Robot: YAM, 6 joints.
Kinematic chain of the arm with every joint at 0, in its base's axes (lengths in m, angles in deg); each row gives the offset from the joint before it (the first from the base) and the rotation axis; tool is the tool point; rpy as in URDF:
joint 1: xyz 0 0 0.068 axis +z
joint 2: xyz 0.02 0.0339 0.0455 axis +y
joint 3: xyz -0.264 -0.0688 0 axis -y
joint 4: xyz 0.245 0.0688 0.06 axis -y
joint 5: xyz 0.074 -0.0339 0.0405 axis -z
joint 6: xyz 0.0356 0 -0.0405 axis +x
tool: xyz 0 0 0 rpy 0 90 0
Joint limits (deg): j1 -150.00..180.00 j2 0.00..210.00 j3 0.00..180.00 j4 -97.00..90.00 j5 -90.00..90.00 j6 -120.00..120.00
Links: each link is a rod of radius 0.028 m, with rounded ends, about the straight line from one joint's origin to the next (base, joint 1, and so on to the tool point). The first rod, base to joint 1, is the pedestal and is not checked.
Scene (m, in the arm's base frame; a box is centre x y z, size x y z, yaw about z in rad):
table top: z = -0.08
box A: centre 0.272 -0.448 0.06 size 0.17 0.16 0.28 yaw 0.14
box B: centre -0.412 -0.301 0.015 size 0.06 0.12 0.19 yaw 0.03
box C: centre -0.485 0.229 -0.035 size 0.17 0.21 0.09 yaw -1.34
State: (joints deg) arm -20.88 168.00 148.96 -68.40 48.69 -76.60
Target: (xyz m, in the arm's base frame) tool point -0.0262 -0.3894 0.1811
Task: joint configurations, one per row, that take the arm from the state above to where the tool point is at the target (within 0.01 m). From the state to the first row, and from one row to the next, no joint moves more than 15 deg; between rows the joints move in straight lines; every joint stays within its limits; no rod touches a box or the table.
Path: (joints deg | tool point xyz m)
1: -32.71 156.02 157.60 -64.64 34.69 -67.80 | 0.4529 -0.3149 0.1955
2: -44.55 144.03 166.24 -60.89 20.68 -59.00 | 0.3629 -0.3749 0.3497
3: -56.38 132.05 174.88 -57.13 6.68 -50.19 | 0.2411 -0.3701 0.4931
4: -58.08 130.82 160.49 -65.12 15.11 -58.75 | 0.2375 -0.3988 0.4238
5: -59.79 129.58 146.10 -73.11 23.55 -67.31 | 0.2216 -0.4088 0.3551
6: -61.49 128.35 131.70 -81.10 31.98 -75.86 | 0.1968 -0.4018 0.2929
7: -75.73 129.70 118.98 -89.05 39.92 -76.23 | 0.0822 -0.4159 0.2302
8: -89.97 131.05 106.26 -97.00 47.86 -76.60 | -0.0262 -0.3894 0.1811

